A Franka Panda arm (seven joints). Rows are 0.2 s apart.
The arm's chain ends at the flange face. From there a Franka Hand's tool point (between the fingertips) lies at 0.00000 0.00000 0.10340 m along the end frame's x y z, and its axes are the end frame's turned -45 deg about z.
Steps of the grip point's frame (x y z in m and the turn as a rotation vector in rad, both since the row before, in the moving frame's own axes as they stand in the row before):
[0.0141 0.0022 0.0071 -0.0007 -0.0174 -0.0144]
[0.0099 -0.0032 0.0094 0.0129 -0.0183 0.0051]
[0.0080 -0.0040 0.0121 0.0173 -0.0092 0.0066]
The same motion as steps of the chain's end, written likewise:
[0.0127 -0.0097 0.0071 -0.0128 -0.0118 -0.0144]
[0.0070 -0.0097 0.0094 -0.0038 -0.0221 0.0051]
[0.0048 -0.0079 0.0121 0.0057 -0.0187 0.0066]

